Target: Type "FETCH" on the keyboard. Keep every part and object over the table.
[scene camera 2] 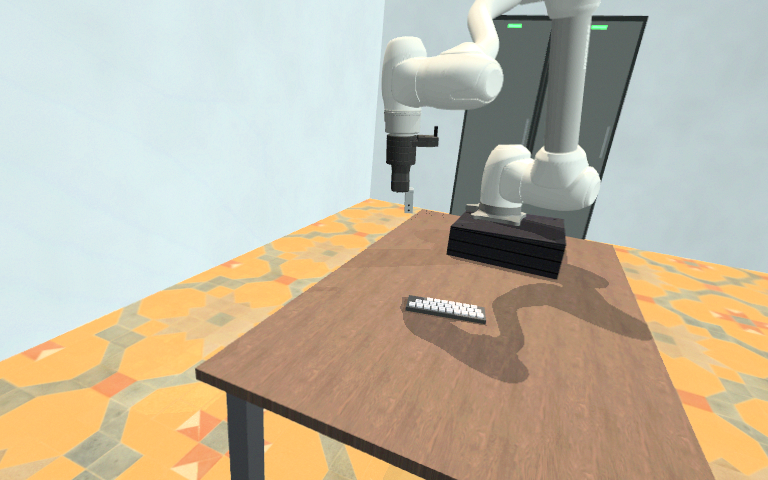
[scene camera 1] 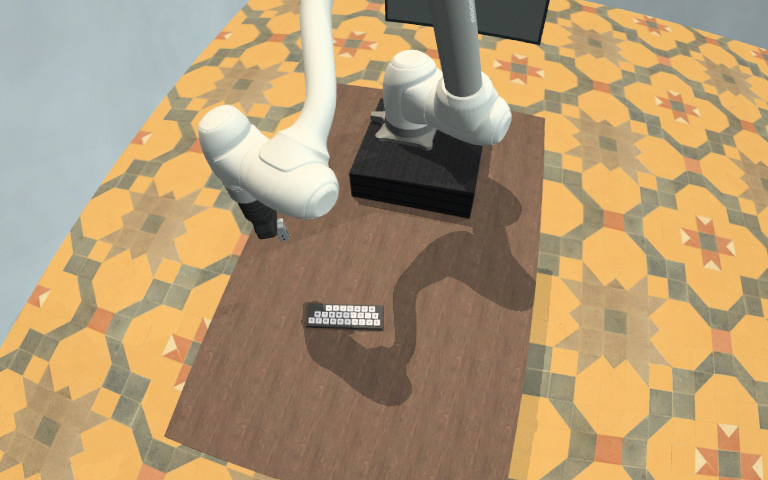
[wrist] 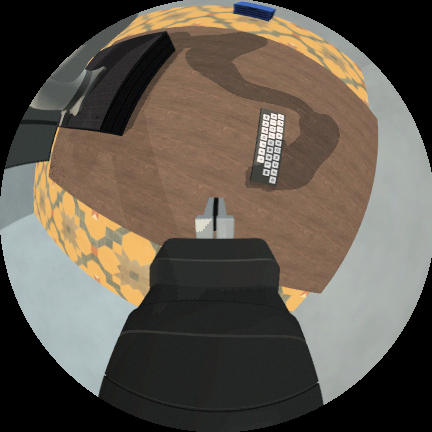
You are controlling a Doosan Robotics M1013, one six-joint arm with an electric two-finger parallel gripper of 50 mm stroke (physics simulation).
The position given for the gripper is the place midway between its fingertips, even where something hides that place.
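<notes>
You can see the gripper point(scene camera 1: 285, 238) in scene camera 1, and scene camera 2 has the gripper point(scene camera 2: 408, 212) as well. The wrist view's got the gripper point(wrist: 215, 207) too.
</notes>
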